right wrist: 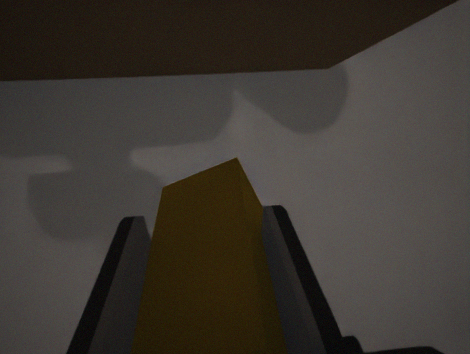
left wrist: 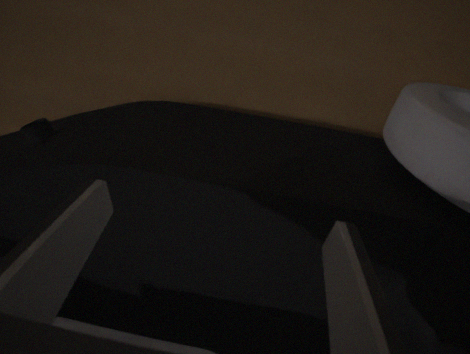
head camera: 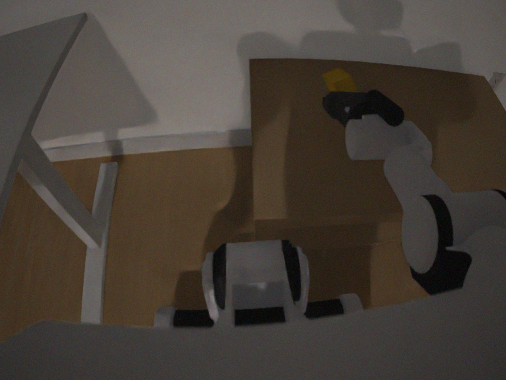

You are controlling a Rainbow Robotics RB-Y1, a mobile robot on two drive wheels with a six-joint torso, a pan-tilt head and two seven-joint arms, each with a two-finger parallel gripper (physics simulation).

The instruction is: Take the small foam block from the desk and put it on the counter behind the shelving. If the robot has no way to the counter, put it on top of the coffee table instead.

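Places are measured from the robot's base along level axes (x left, y ahead, z down), in centimetres.
Pixels of known places: left gripper, fingertip midpoint: point(left wrist: 217, 215); right gripper, fingertip midpoint: point(right wrist: 206, 225) point(head camera: 342, 96).
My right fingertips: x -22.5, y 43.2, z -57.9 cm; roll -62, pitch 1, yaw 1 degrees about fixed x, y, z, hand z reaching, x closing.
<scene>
Behind a point stands the place of what it marks.
The yellow foam block point(head camera: 339, 79) @(x -20.3, y 41.5, z -64.7 cm) point(right wrist: 205, 260) @(x -22.6, y 41.3, z -58.5 cm) is held between the two fingers of my right gripper point(head camera: 341, 93) @(x -22.5, y 43.2, z -57.9 cm) point(right wrist: 206, 225) @(x -22.5, y 43.2, z -57.9 cm); its far end sticks out past the fingertips. In the head view they are over the far part of a brown wooden top point(head camera: 315, 190) @(x -14.4, y 26.6, z -45.0 cm) point(right wrist: 200, 35) @(x -22.3, y 58.6, z -45.0 cm), near its wall-side edge. I cannot tell their height above it, or whether this top is the counter or the coffee table. My left gripper point(left wrist: 217, 215) @(x 25.6, y -22.9, z -22.6 cm) is open and empty; it does not show in the head view.
A grey-white table point(head camera: 35, 65) @(x 50.9, y 51.5, z -72.0 cm) with pale legs point(head camera: 95, 280) stands at the left in the head view. A pale wall point(head camera: 190, 60) @(x 15.9, y 77.8, z -44.9 cm) runs behind both pieces of furniture. Wooden floor point(head camera: 165, 200) @(x 31.1, y 53.5, z -0.1 cm) lies between them. A dark base and a white rounded part point(left wrist: 430, 135) show in the left wrist view.
</scene>
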